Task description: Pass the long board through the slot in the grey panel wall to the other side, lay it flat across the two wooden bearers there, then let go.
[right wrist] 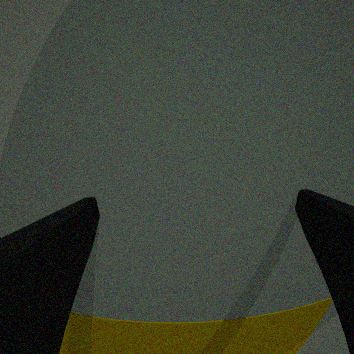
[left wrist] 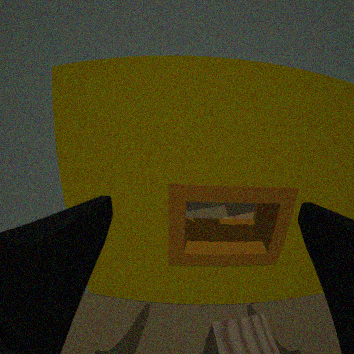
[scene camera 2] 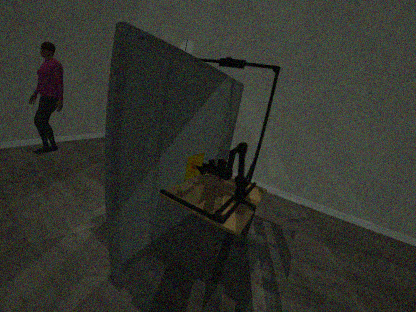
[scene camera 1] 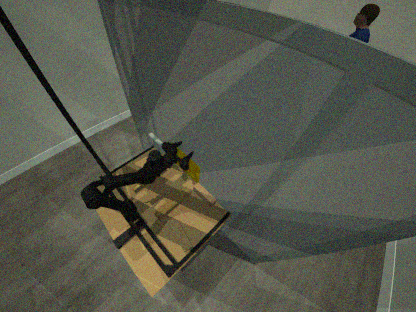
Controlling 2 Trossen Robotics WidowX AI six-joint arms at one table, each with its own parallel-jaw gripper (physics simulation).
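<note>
The grey panel wall [scene camera 1: 280, 125] [scene camera 2: 150, 100] [left wrist: 25, 125] [right wrist: 175, 125] carries a yellow panel [scene camera 1: 194, 170] [scene camera 2: 193, 161] [left wrist: 175, 125] [right wrist: 150, 335]. The slot's orange-brown frame [left wrist: 177, 225] shows in the left wrist view, with orange and grey shapes beyond it. My left gripper [scene camera 2: 198, 169] [left wrist: 209, 210] is open and empty, facing the yellow panel. My right gripper [scene camera 1: 186, 148] [right wrist: 200, 204] is open and empty, facing the wall just above the yellow panel. I cannot make out the long board or the bearers for certain.
A wooden table [scene camera 1: 145, 270] [scene camera 2: 240, 222] stands against the wall, with black frame bars and a tall post. A pale ridged thing [left wrist: 245, 335] lies below the yellow panel. A pale rod [scene camera 1: 156, 138] shows beside the right arm. A person [scene camera 2: 49, 80] stands far off.
</note>
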